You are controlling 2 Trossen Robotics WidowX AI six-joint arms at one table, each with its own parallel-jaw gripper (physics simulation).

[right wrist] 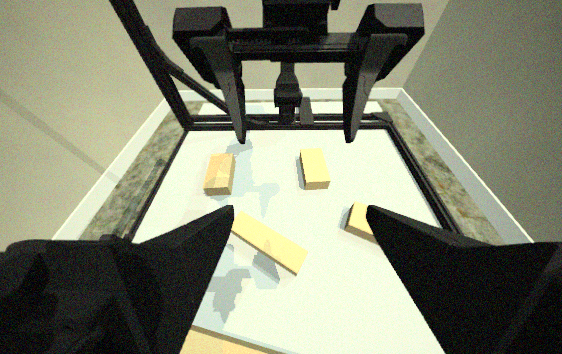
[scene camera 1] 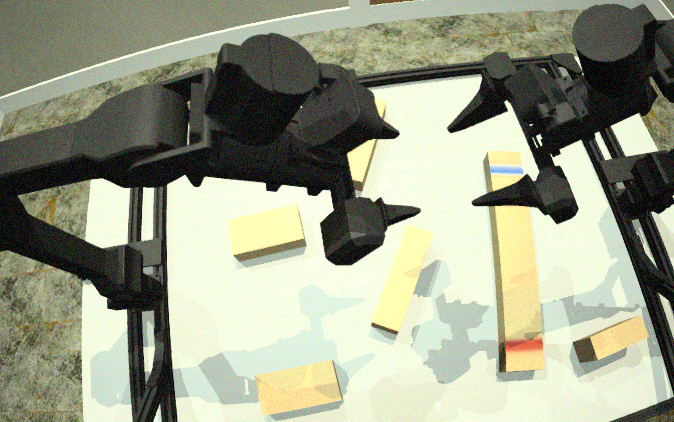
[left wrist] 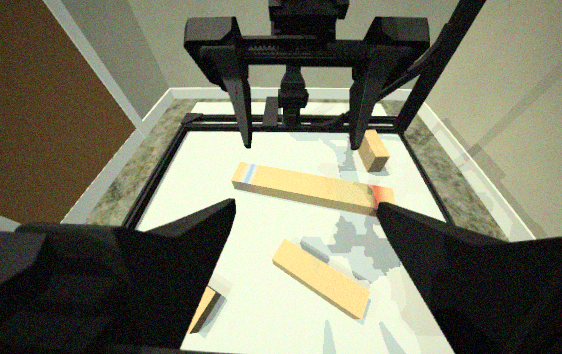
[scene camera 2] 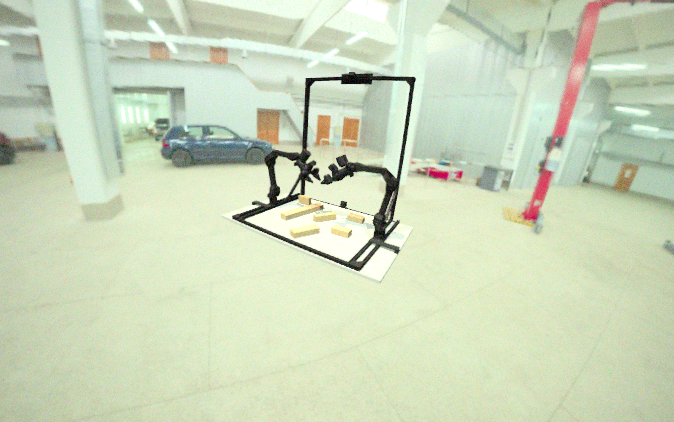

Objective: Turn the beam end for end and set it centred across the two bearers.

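Where they show: left gripper, between the fingertips: [right wrist: 295, 142] [scene camera 1: 407, 171] [left wrist: 306, 206] [scene camera 2: 324, 182]; right gripper, between the fingertips: [right wrist: 299, 211] [scene camera 1: 460, 165] [left wrist: 301, 148] [scene camera 2: 317, 181]; left arm's base, origin of its link: [right wrist: 286, 119] [scene camera 1: 144, 293] [scene camera 2: 379, 237]; right arm's base, origin of its link: [scene camera 1: 631, 203] [left wrist: 291, 120] [scene camera 2: 273, 203].
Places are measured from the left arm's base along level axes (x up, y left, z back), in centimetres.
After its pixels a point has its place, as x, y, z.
The long wooden beam [scene camera 1: 517, 260] @(1.9, -5.9, -63.0) [scene camera 2: 301, 211] @(1.4, 0.2, -61.7) [left wrist: 310, 185] @(1.9, -4.5, -63.1) [right wrist: 215, 342] @(1.9, -11.5, -59.3) lies flat on the table, its blue band at the far end and red band at the near end in scene camera 1. Two short wide blocks, one [scene camera 1: 266, 230] @(1.9, 7.1, -23.6) [scene camera 2: 341, 231] @(1.3, 10.2, -22.0) [right wrist: 315, 167] @(1.9, 7.5, -24.7) behind the other [scene camera 1: 298, 387] @(1.9, -18.7, -25.4) [scene camera 2: 355, 218] @(1.0, -15.7, -24.3) [right wrist: 220, 172] @(1.9, -18.1, -26.3), lie apart at the left in scene camera 1; they look like the bearers. My left gripper [scene camera 1: 409, 172] @(27.3, 0.0, -43.3) [left wrist: 306, 206] @(27.3, 0.0, -43.3) [right wrist: 295, 142] @(27.3, 0.0, -43.3) is open and empty, above the table left of the beam. My right gripper [scene camera 1: 462, 166] @(26.6, 0.0, -49.3) [right wrist: 299, 211] @(26.6, 0.0, -49.3) [left wrist: 301, 148] @(26.6, 0.0, -49.3) is open and empty, above the beam's blue-end side.
A slim block [scene camera 1: 402, 280] @(2.5, -5.2, -43.5) [left wrist: 322, 280] @(2.5, -5.2, -42.9) [right wrist: 270, 242] @(2.5, -3.8, -44.6) lies slanted between the short blocks and the beam. Another block [scene camera 1: 364, 162] @(1.9, 16.4, -41.7) [scene camera 2: 305, 231] @(1.3, 24.6, -39.5) [right wrist: 359, 220] @(1.9, 15.3, -39.7) lies partly behind the left gripper. A small block [scene camera 1: 617, 335] @(4.4, -22.3, -75.6) [left wrist: 374, 150] @(4.4, -21.5, -72.9) lies right of the beam. Black rails edge the table.
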